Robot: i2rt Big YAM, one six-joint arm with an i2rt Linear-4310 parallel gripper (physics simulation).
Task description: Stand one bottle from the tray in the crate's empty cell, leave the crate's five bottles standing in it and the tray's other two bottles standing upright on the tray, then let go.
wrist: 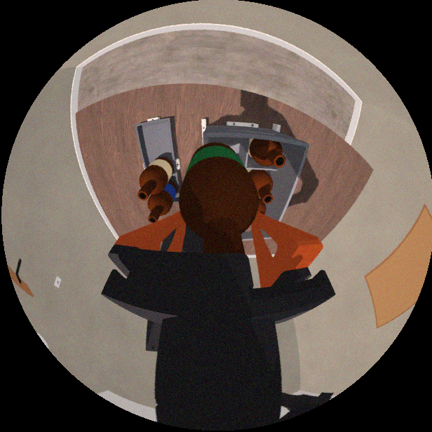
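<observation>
My gripper [218, 214] is shut on a brown bottle with a green band [218, 190], holding it by the neck end with its base pointing away from the wrist. The bottle overlaps the left part of the grey crate [292, 187] in the view. In the crate, one brown bottle [262, 150] stands near the far right corner, another bottle [261, 180] stands nearer, and a sliver of a third shows beside the right finger. The crate's other cells are hidden. The grey tray [158, 137] is at the left, with a cream-banded bottle [154, 179] and a blue-banded bottle [161, 202] upright at its near end.
The wooden table top [110, 150] lies under tray and crate, and a narrow gap separates the two. A dark shadow falls on the table behind and right of the crate. A pale raised border [215, 27] curves beyond the far side.
</observation>
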